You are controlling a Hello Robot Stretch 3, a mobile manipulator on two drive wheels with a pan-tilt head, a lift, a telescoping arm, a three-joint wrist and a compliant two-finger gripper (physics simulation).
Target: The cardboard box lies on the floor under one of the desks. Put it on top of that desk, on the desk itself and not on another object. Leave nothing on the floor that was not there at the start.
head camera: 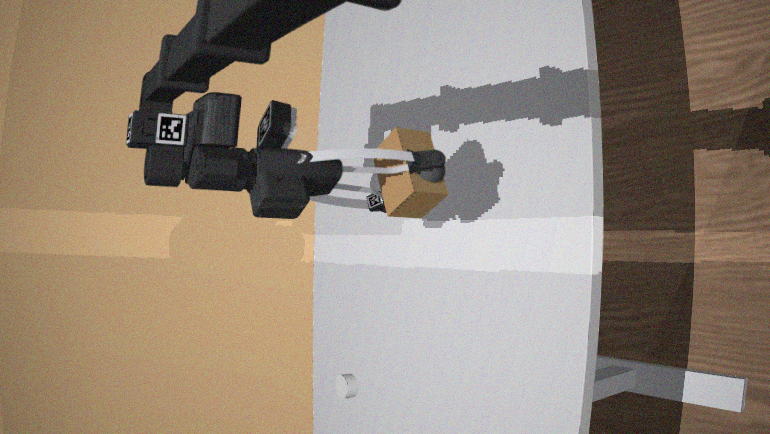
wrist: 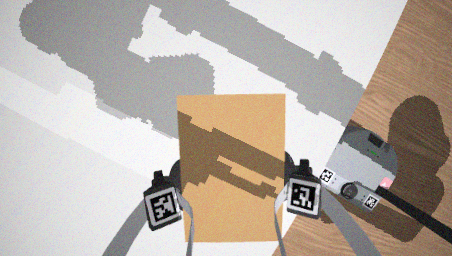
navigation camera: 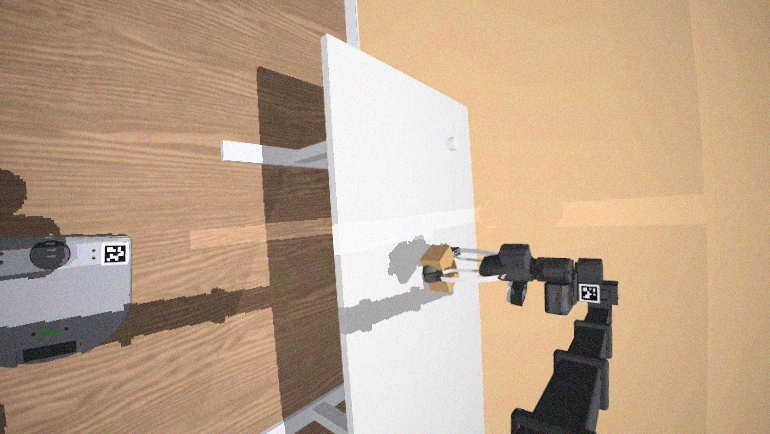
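Seen in the pictures: gripper, fingertip midpoint: (head camera: 428, 185) (wrist: 231, 170) (navigation camera: 429, 262); robot's base, origin of the base link: (wrist: 332, 177) (navigation camera: 51, 253).
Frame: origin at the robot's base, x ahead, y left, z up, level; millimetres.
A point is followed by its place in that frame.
The cardboard box (head camera: 415, 198) @(y -594, x -5, z 902 mm) (navigation camera: 437, 256) @(y -594, x -4, z 902 mm) (wrist: 232, 112) @(y -648, x -65, z 913 mm) is tan and is held between the two fingertips. My gripper (head camera: 403, 183) (navigation camera: 443, 262) @(y -622, x -22, z 864 mm) (wrist: 231, 170) @(y -622, x -22, z 864 mm) is shut on it, with one fingertip on each side. The box is over the white desk (head camera: 458, 334) @(y -708, x 196, z 720 mm) (navigation camera: 399, 177) @(y -698, x 209, z 720 mm) (wrist: 45, 145) @(y -869, x 139, z 720 mm), within its edges. Shadows of the box and gripper lie on the desk top beside the box in the head and navigation views. The box appears to be above the surface; the exact gap cannot be told. The fingers cover part of the box.
A small white cylinder (head camera: 347, 386) @(y -998, x 370, z 743 mm) (navigation camera: 451, 143) @(y -997, x 373, z 737 mm) stands on the desk near its wall-side edge. A tan wall (head camera: 161, 334) @(y -1238, x 313, z 1073 mm) (navigation camera: 593, 134) @(y -1233, x 377, z 1164 mm) is behind the desk. My base (navigation camera: 59, 296) @(y -17, x -103, z 160 mm) (wrist: 367, 165) @(y 9, x -131, z 160 mm) is on the wooden floor (navigation camera: 161, 107) @(y -262, x 499, z 1 mm). A white desk leg (head camera: 714, 390) @(y -547, x 383, z 25 mm) (navigation camera: 242, 151) @(y -548, x 388, z 25 mm) sticks out on the floor side.
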